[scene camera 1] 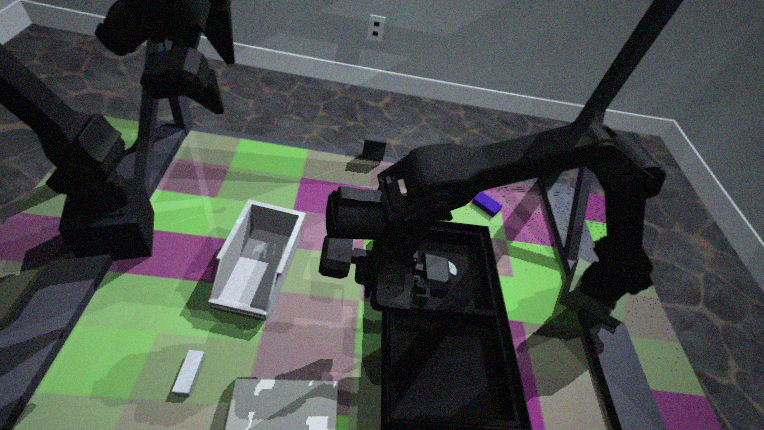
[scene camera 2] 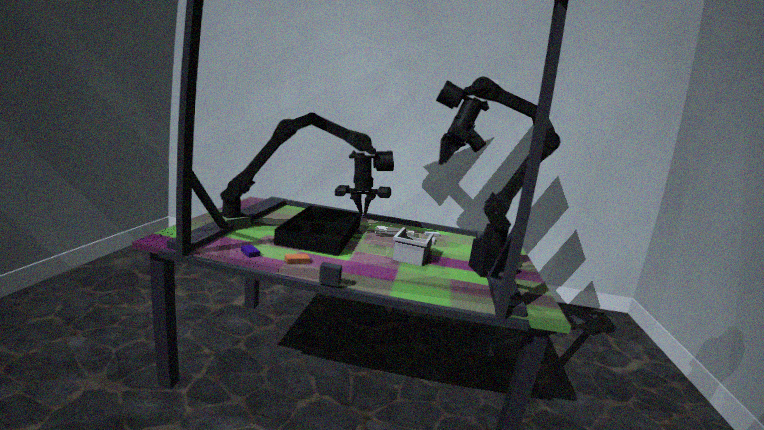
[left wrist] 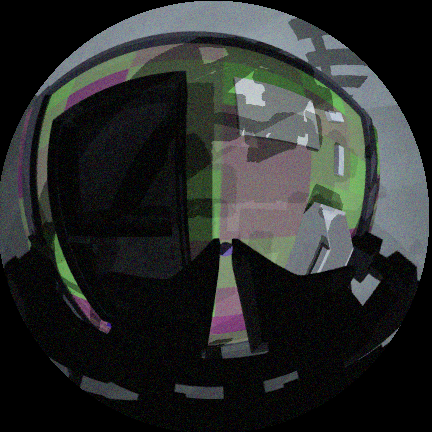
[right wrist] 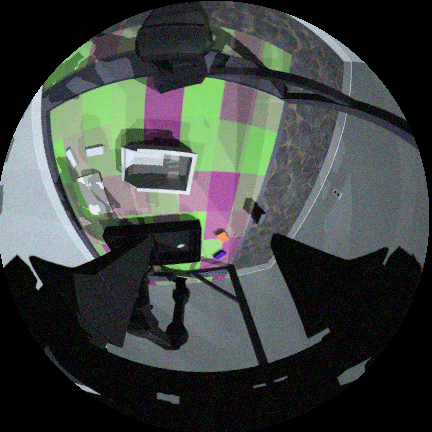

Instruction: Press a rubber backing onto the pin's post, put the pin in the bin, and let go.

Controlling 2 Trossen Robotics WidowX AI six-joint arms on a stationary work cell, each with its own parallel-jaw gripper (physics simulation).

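Frame: origin at the left arm's base, x back, y right, z up, level; centimetres.
Seen in the pictures: left gripper, fingertip midpoint: (scene camera 1: 370, 296) (scene camera 2: 363, 215) (left wrist: 224, 243) (right wrist: 137, 234); right gripper, fingertip midpoint: (scene camera 1: 226, 87) (scene camera 2: 441, 163) (right wrist: 211, 241); left arm's base, origin of the base link: (scene camera 1: 599, 288) (scene camera 2: 231, 214) (right wrist: 179, 279); right arm's base, origin of the base link: (scene camera 1: 102, 202) (scene camera 2: 494, 244) (left wrist: 372, 261) (right wrist: 175, 57).
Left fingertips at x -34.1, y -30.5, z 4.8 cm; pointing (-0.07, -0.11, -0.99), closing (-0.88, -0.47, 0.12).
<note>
Pixels of each thing's top centre, then the offset from my left fingertips to it. "*": a spot on its surface instead.
- small purple piece, middle of its top: (left wrist: 226, 250) dx +0.0, dy +0.1, dz +0.7 cm
- black tray, middle of its top: (left wrist: 101, 245) (scene camera 1: 447, 304) (scene camera 2: 322, 220) (right wrist: 153, 251) dx +10.9, dy +8.5, dz -3.5 cm
- white open bin, surface spot: (scene camera 1: 284, 256) * dx -15.7, dy -1.6, dz -0.9 cm
- small white disc, middle of its top: (scene camera 1: 452, 264) (right wrist: 180, 246) dx +8.2, dy +19.4, dz -7.1 cm
- flat grey plate, middle of its top: (scene camera 1: 283, 416) (left wrist: 283, 111) (right wrist: 93, 195) (scene camera 2: 395, 231) dx -1.6, dy -19.0, dz -8.1 cm
- purple block, middle of its top: (scene camera 1: 488, 202) (scene camera 2: 250, 248) dx +8.0, dy +40.5, dz -7.1 cm
- orange block, middle of its top: (scene camera 2: 297, 256) (right wrist: 222, 237) dx -4.0, dy +33.0, dz -7.0 cm
- dark block, middle of its top: (scene camera 1: 375, 138) (scene camera 2: 331, 264) (left wrist: 213, 361) (right wrist: 260, 219) dx -20.9, dy +37.2, dz -2.8 cm
My left gripper (scene camera 2: 364, 214) (left wrist: 224, 243) is shut on a small purple piece (left wrist: 226, 249) at its fingertips; I cannot tell whether it is the pin or the rubber backing. It hangs low between the black tray (scene camera 1: 490, 261) (scene camera 2: 315, 229) (left wrist: 182, 175) and the white open bin (scene camera 1: 284, 256) (scene camera 2: 411, 253) (right wrist: 165, 190). In scene camera 1 its fingertips are hidden by the arm. A small white disc (scene camera 1: 452, 267) (right wrist: 180, 245) lies in the tray's upper compartment. My right gripper (scene camera 1: 227, 85) (scene camera 2: 443, 160) (right wrist: 211, 241) is open, empty and high above the table.
A flat grey plate (scene camera 1: 283, 400) (left wrist: 275, 115) lies near the bin. White blocks (scene camera 1: 188, 372) (left wrist: 340, 160) (right wrist: 71, 157) lie beyond it. A purple block (scene camera 1: 486, 204) (scene camera 2: 249, 250), an orange block (scene camera 2: 297, 258) and a dark block (scene camera 1: 373, 150) (scene camera 2: 330, 274) lie along one table edge.
</note>
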